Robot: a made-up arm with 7 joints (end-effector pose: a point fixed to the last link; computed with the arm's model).
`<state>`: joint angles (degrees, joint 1 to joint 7).
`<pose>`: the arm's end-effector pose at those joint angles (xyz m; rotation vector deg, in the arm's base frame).
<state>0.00 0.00 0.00 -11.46 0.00 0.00 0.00</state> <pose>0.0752 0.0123 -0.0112 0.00 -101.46 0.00</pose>
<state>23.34 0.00 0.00 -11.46 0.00 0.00 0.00</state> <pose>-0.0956 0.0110 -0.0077 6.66 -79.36 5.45</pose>
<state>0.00 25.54 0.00 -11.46 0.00 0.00 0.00</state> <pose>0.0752 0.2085 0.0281 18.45 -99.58 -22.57</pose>
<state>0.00 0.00 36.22 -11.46 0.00 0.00 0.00</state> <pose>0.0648 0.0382 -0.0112 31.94 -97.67 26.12</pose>
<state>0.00 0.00 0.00 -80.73 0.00 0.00 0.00</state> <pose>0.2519 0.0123 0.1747 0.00 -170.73 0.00</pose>
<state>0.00 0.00 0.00 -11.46 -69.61 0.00 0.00</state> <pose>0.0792 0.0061 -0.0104 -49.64 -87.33 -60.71</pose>
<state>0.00 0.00 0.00 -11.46 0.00 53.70 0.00</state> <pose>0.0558 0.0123 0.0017 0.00 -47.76 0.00</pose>
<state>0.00 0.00 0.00 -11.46 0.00 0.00 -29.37</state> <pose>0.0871 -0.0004 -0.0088 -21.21 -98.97 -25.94</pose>
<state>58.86 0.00 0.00 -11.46 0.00 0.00 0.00</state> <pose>-0.3172 -0.0339 0.1158 15.38 -45.16 12.57</pose>
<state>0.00 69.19 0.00 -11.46 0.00 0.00 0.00</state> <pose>0.0752 0.4427 0.2698 49.35 -87.50 -60.35</pose>
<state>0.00 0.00 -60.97 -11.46 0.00 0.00 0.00</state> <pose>0.0548 -0.0284 -0.0112 -53.37 -90.65 -43.63</pose>
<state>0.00 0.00 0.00 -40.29 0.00 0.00 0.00</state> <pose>0.1760 0.0123 0.0385 0.00 -130.29 0.00</pose>
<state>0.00 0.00 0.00 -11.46 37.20 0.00 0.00</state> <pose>0.0712 0.0125 -0.0120 26.82 -97.46 32.80</pose>
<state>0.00 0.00 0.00 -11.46 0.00 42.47 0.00</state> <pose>0.0587 0.0123 -0.0025 0.00 -58.99 0.00</pose>
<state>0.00 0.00 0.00 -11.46 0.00 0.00 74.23</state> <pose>0.0345 0.0082 -0.0194 52.81 -85.37 64.60</pose>
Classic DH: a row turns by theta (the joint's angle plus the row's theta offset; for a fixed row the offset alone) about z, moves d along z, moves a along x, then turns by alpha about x. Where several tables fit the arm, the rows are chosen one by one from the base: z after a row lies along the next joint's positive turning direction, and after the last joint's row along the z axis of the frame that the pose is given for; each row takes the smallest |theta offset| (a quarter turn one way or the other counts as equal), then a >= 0, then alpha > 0; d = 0 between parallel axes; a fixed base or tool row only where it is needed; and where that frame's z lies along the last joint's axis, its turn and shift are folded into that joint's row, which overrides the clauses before.
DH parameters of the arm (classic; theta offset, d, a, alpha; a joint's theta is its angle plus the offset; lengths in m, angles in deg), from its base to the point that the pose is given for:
base (fixed): 0 0.4263 -0.0012 -70
joint 1: -90 0.0275 0.006 -90
joint 2: 70 0.0316 0.0145 90
joint 3: -90 -0.2317 0.0014 90
joint 4: 0 -0.003 0.001 -90
joint 5: 0 -0.2011 -0.0104 90
joint 6: 0 -0.0235 0.0261 -90
joint 7: -90 -0.0245 0.0295 -90
tool (fixed): -90 -0.0181 0 0

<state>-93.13 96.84 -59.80 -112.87 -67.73 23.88 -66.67</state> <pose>0.2306 0.0859 0.6016 -82.25 -69.48 125.94</pose>
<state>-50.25 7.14 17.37 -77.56 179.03 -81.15 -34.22</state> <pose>0.3669 0.0173 0.3928 62.82 -44.05 150.28</pose>
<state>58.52 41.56 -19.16 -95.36 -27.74 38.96 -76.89</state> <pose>-0.0930 0.1120 0.1181 -71.66 -20.31 -101.86</pose>
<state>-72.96 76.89 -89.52 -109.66 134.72 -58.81 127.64</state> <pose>0.2787 0.0040 0.3919 -28.86 -11.99 168.89</pose>
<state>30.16 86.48 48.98 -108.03 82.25 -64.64 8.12</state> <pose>0.1741 0.2316 0.5099 18.21 94.80 2.09</pose>
